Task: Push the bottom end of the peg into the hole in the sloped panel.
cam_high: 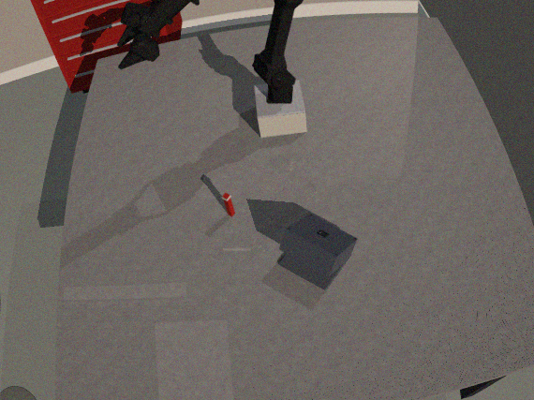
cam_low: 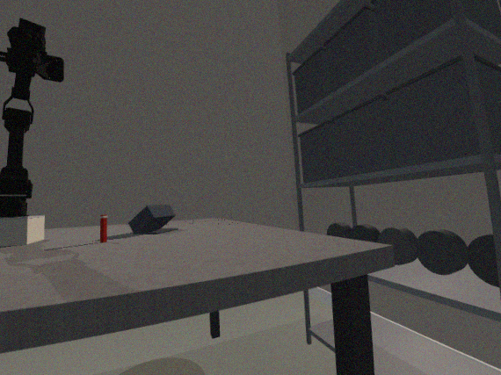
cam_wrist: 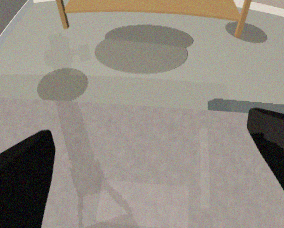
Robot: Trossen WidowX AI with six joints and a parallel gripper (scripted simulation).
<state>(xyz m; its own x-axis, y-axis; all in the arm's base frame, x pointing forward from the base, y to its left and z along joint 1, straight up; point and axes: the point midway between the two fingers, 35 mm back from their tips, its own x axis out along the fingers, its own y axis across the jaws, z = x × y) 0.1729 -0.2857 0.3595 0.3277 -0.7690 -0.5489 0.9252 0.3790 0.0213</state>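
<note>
Now: the red square peg 37 cm below my gripper tip, 21 cm to the left of it and 13 cm ahead of it. The rest, counted from my gripper tip: sloped panel: 43 cm to the left, 37 cm below, 24 cm ahead.
</note>
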